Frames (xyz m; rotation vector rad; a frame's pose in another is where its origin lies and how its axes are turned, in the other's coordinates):
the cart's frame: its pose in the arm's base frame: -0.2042 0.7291 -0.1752 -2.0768 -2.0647 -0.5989
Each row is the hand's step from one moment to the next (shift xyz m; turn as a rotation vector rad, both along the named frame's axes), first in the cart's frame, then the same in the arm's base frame.
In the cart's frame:
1: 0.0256 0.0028 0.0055 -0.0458 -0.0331 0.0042
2: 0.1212 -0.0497 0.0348 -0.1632 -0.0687 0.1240
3: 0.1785 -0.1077 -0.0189 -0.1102 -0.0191 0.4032
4: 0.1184 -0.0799 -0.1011 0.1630 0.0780 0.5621
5: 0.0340 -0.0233 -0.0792 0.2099 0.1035 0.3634
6: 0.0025 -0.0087 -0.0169 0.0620 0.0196 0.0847
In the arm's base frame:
1: 0.0030 0.0256 0.0052 -0.0306 -0.0394 -0.0269
2: -0.0464 0.1272 0.0062 -0.0417 -0.1008 -0.1866
3: -0.1144 0.1620 0.0670 0.0536 0.0525 -0.4116
4: -0.0994 0.0741 0.1235 0.1688 0.3615 -0.4353
5: -0.0375 0.0022 0.0810 0.1584 0.3282 -0.2325
6: -0.0115 -0.0038 0.0148 0.0321 0.0887 -0.0500

